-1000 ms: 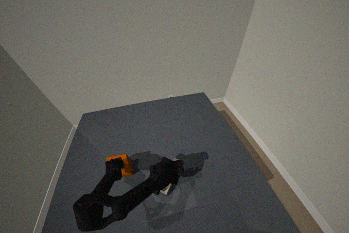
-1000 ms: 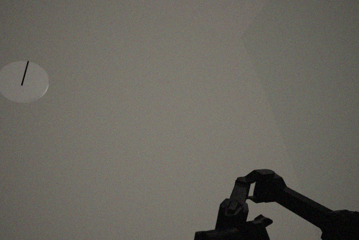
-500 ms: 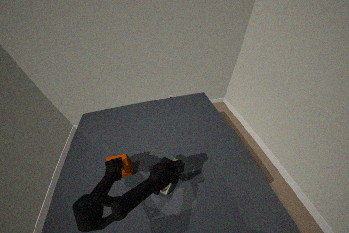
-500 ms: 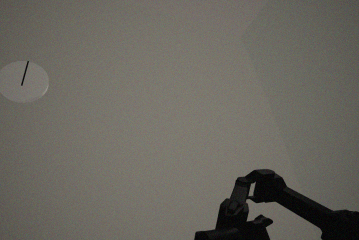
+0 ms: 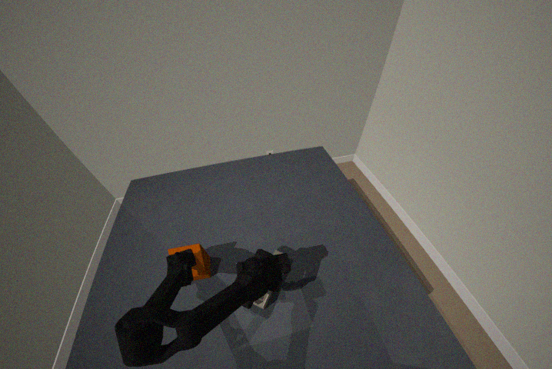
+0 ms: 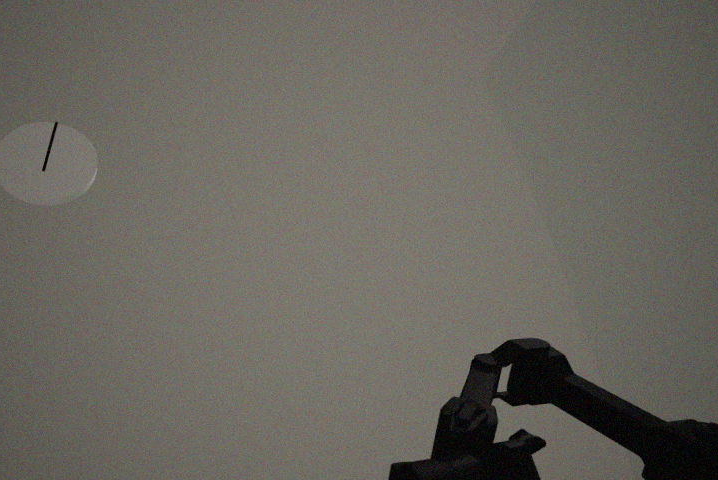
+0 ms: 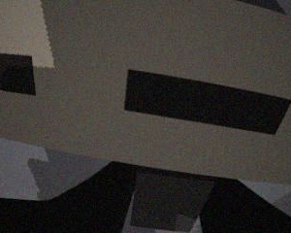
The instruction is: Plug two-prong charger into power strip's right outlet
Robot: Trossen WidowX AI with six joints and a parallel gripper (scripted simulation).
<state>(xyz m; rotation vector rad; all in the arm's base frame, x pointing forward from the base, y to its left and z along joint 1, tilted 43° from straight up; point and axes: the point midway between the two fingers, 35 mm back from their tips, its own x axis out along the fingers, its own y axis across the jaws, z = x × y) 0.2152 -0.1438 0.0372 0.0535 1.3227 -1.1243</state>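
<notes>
The dark two-prong charger is 1 cm to the right of my gripper tip, 1 cm ahead of it and 1 cm above it.
</notes>
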